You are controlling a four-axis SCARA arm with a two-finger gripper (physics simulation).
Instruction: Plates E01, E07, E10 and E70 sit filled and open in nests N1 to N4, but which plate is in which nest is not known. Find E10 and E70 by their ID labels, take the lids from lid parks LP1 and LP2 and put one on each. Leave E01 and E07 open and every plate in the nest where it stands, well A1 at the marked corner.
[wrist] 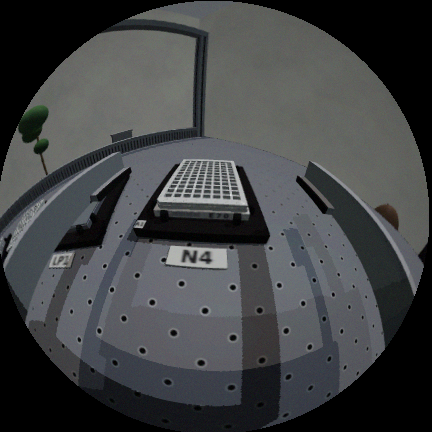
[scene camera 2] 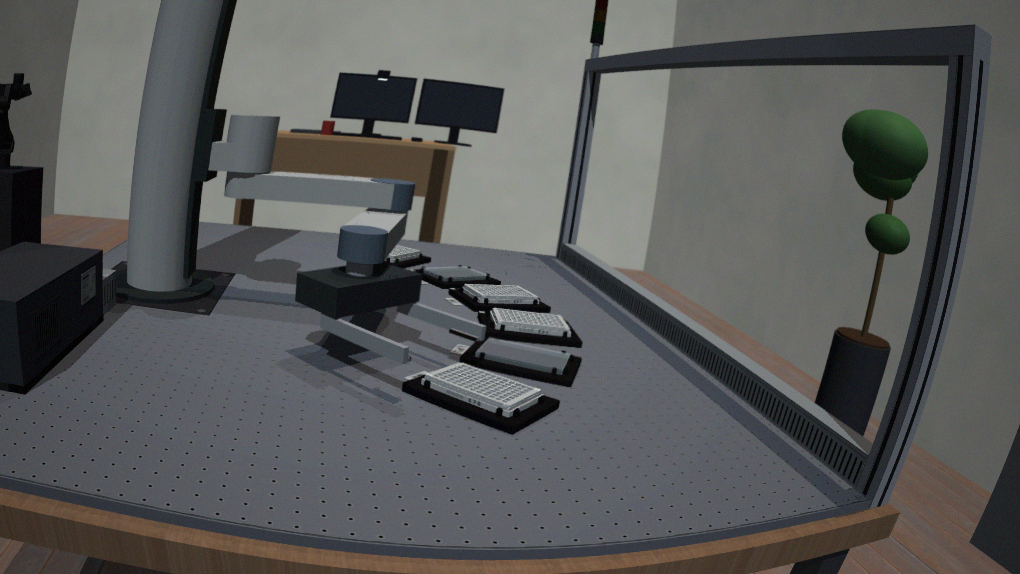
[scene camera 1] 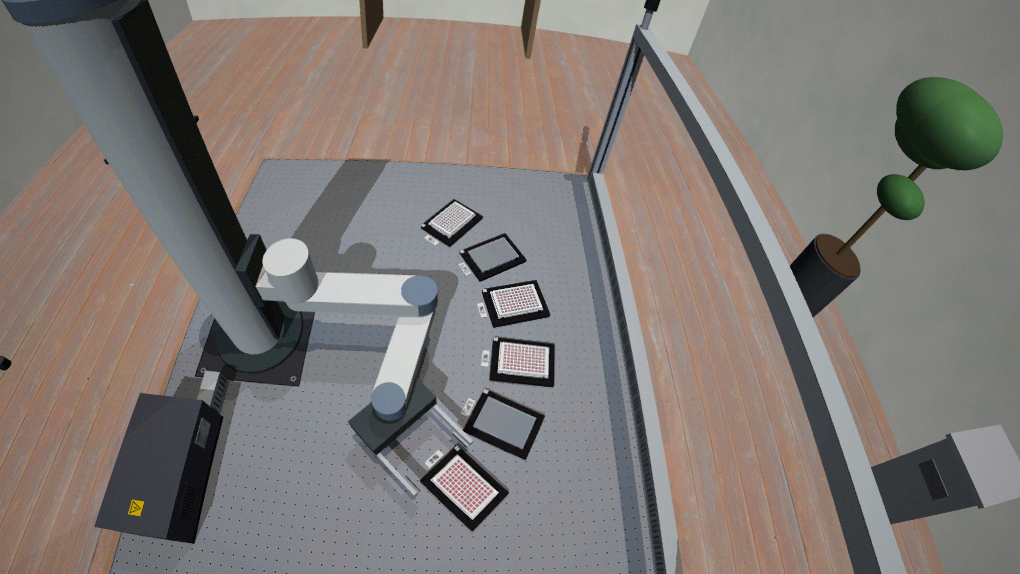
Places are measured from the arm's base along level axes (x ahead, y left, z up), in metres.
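Where they show: gripper, between the fingertips: [wrist: 212, 157] [scene camera 2: 447, 344] [scene camera 1: 444, 468]; arm's base, origin of its link: [scene camera 2: 158, 290] [scene camera 1: 260, 333].
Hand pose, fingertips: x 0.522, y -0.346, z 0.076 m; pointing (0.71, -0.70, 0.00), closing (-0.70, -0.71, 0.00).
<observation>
Each offset is from my fingertips to the centre of the thing. "spot": to the spot under its first point. Level surfaces: height alone.
My gripper [scene camera 1: 442, 467] [scene camera 2: 447, 342] [wrist: 212, 157] is open and empty, low over the table, its fingers pointing at nest N4 [scene camera 1: 472, 524] [wrist: 255, 231]. The open plate @(dx +0.045, dy -0.031, dz -0.044 m) [scene camera 1: 463, 486] [scene camera 2: 485, 387] [wrist: 202, 182] in N4 reads E70; the A1 tag @(spot: dx +0.026, dy +0.060, dz -0.051 m) [wrist: 140, 224] is at that nest's near left corner in the wrist view. A clear lid @(dx +0.141, dy +0.126, dz -0.049 m) [scene camera 1: 505, 422] [scene camera 2: 524, 354] lies on LP1, partly hidden by the left finger in the wrist view. Another lid @(dx +0.120, dy +0.639, dz -0.049 m) [scene camera 1: 493, 254] [scene camera 2: 456, 274] lies on the farther park. Three more open plates @(dx +0.193, dy +0.294, dz -0.044 m) [scene camera 1: 524, 358] @(dx +0.182, dy +0.475, dz -0.044 m) [scene camera 1: 516, 299] @(dx -0.008, dy +0.771, dz -0.044 m) [scene camera 1: 453, 218] sit in the other nests, their IDs too small to read.
The nests and parks stand in an arc on the perforated table @(dz -0.063 m) [scene camera 1: 320, 528] [scene camera 2: 285, 456]. A framed guard [scene camera 1: 627, 342] [scene camera 2: 713, 389] runs along the far side. A dark control box @(spot: dx -0.615, dy -0.059, dz +0.052 m) [scene camera 1: 160, 464] [scene camera 2: 49, 314] stands beside the arm's column [scene camera 1: 164, 178] [scene camera 2: 167, 157].
</observation>
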